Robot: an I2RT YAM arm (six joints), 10 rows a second.
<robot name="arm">
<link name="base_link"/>
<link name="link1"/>
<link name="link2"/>
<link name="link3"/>
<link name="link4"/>
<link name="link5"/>
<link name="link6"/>
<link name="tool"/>
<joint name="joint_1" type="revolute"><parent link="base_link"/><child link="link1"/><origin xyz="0.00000 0.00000 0.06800" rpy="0.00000 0.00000 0.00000"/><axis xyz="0 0 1"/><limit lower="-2.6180" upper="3.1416"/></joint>
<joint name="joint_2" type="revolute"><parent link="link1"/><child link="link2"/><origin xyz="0.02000 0.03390 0.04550" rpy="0.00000 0.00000 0.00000"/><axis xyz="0 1 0"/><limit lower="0.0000" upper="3.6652"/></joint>
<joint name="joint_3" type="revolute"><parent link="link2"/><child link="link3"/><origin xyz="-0.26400 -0.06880 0.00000" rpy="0.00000 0.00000 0.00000"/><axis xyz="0 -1 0"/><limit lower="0.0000" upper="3.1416"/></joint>
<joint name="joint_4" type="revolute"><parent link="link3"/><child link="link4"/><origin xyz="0.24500 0.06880 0.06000" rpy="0.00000 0.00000 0.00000"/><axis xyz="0 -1 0"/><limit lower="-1.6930" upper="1.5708"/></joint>
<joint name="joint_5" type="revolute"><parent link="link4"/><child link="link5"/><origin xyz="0.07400 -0.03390 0.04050" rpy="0.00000 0.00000 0.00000"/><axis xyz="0 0 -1"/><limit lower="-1.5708" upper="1.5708"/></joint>
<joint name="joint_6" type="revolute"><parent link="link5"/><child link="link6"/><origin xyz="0.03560 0.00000 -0.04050" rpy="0.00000 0.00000 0.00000"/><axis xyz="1 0 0"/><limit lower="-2.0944" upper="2.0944"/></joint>
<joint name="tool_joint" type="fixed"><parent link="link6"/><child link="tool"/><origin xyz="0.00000 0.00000 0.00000" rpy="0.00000 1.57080 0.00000"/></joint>
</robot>
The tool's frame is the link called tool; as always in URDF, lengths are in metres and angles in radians.
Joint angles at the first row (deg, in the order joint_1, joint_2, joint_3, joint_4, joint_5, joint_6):
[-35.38 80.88 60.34 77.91 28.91 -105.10]
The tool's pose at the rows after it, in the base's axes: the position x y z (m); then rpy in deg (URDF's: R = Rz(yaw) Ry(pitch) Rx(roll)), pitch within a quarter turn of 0, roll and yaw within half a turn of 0:
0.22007, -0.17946, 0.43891, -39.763, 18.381, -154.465
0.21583, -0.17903, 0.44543, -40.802, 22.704, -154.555
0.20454, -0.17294, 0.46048, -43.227, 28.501, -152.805
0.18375, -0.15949, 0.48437, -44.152, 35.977, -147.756
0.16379, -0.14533, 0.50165, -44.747, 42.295, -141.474
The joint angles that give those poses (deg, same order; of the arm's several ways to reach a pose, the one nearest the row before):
[-35.44 80.90 61.56 78.15 31.48 -103.33]
[-35.51 79.94 62.56 75.79 34.94 -100.33]
[-35.46 76.05 63.96 67.07 38.57 -93.25]
[-35.46 69.93 66.54 53.54 40.86 -81.91]
[-35.48 64.38 69.12 39.20 40.80 -69.93]

